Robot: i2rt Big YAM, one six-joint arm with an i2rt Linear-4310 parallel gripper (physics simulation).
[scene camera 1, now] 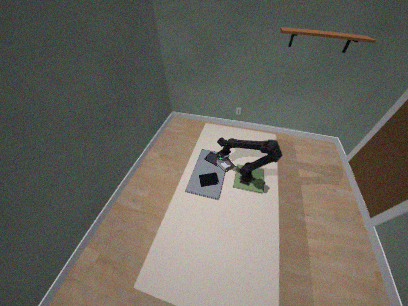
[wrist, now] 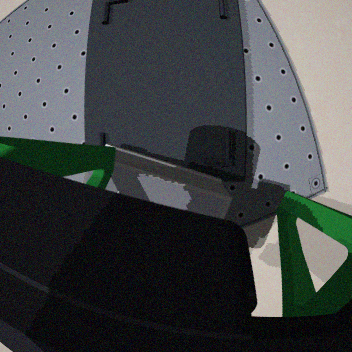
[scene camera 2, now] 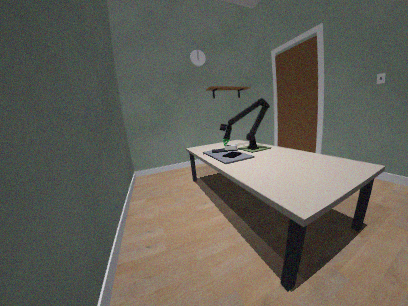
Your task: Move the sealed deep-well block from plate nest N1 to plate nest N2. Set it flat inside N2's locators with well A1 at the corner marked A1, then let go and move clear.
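Where they show: gripper, fingertip midpoint: (scene camera 1: 221, 156) (wrist: 201, 180) (scene camera 2: 225, 145); arm's base, origin of the base link: (scene camera 1: 246, 178) (scene camera 2: 252, 148).
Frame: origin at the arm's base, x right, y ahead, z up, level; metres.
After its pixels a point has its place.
The pale grey block (scene camera 1: 225, 164) {x 0.038, y 0.219, z 0.055 m} (scene camera 2: 231, 148) {x 0.013, y 0.250, z 0.031 m} (wrist: 167, 192) {x 0.089, y 0.283, z 0.056 m} lies turned at an angle, at the end of one dark nest (scene camera 1: 212, 158) {x 0.089, y 0.374, z 0.013 m} (wrist: 165, 75) {x 0.099, y 0.356, z 0.013 m}. In the wrist view it meets or overlaps that nest's near edge; whether it is tilted, I cannot tell. My gripper (scene camera 1: 220, 158) {x 0.108, y 0.286, z 0.060 m} (scene camera 2: 226, 142) {x 0.108, y 0.286, z 0.060 m} (wrist: 201, 180) {x 0.108, y 0.286, z 0.060 m} is open and empty, low over the block, with a green finger towards each end of it. The gripper body hides the block's near part. A second, black nest (scene camera 1: 208, 179) {x -0.155, y 0.309, z 0.012 m} (scene camera 2: 232, 155) {x -0.198, y 0.327, z 0.012 m} lies apart from it. The labels N1, N2 and A1 cannot be read.
Both nests stand on a blue-grey perforated plate (scene camera 1: 195, 187) {x -0.272, y 0.383, z 0.001 m} (scene camera 2: 240, 159) {x -0.315, y 0.303, z 0.000 m} (wrist: 280, 120) {x 0.183, y 0.309, z 0.001 m} on the cream table (scene camera 1: 200, 250) {x -0.698, y 0.126, z -0.012 m} (scene camera 2: 300, 185) {x -0.873, y 0.226, z -0.012 m}. The arm's base stands on a green mat (scene camera 1: 257, 172) {x 0.111, y -0.082, z 0.002 m} beside the plate. The gripper's shadow falls over the block and the nest corner.
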